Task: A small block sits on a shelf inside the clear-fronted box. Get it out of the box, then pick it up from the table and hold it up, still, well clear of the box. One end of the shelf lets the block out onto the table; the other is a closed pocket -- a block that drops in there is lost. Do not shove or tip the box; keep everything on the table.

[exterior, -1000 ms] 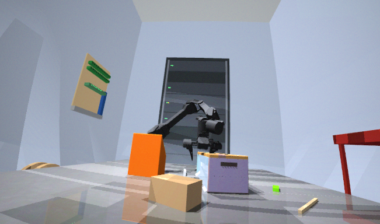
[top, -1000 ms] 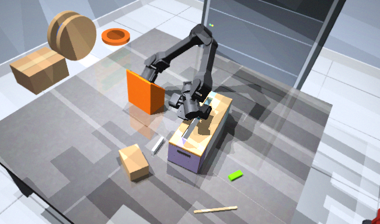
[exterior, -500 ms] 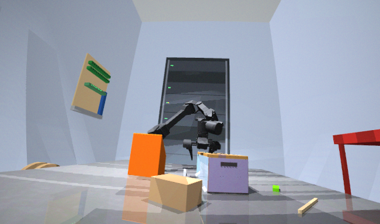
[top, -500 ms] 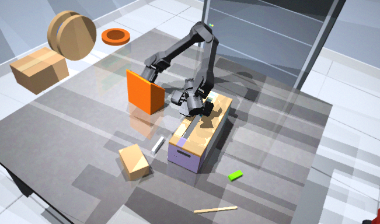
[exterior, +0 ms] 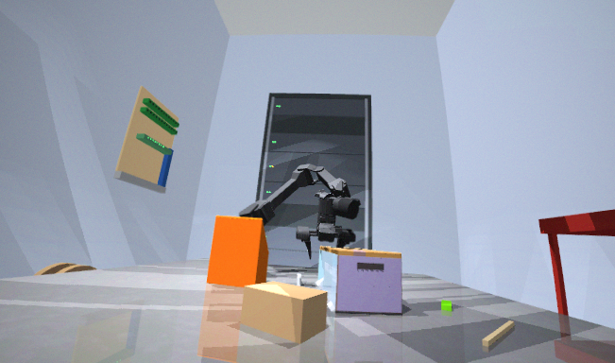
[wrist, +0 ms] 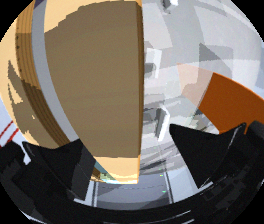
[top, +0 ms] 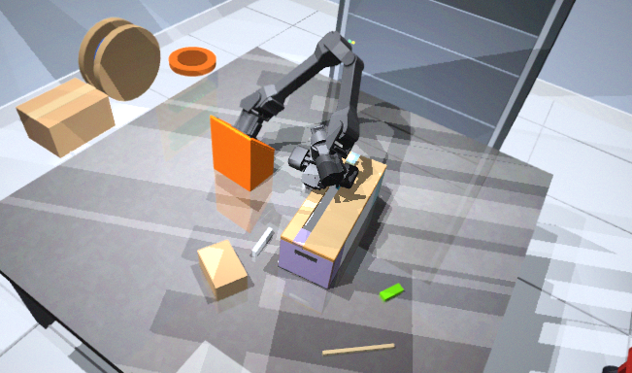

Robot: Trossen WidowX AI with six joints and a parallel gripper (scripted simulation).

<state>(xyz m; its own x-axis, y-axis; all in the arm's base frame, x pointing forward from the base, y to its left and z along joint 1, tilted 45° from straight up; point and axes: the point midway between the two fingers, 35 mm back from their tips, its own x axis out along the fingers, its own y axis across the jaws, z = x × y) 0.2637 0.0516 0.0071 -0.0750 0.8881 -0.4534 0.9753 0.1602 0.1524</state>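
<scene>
Right now my gripper tip is 5 cm short of the teal block and 3 cm to the right of it. Also, from my gripper tip: wooden stick (34 cm ahead, 31 cm to the right, 9 cm below); then long box (5 cm ahead, 7 cm to the right, 3 cm below).
</scene>
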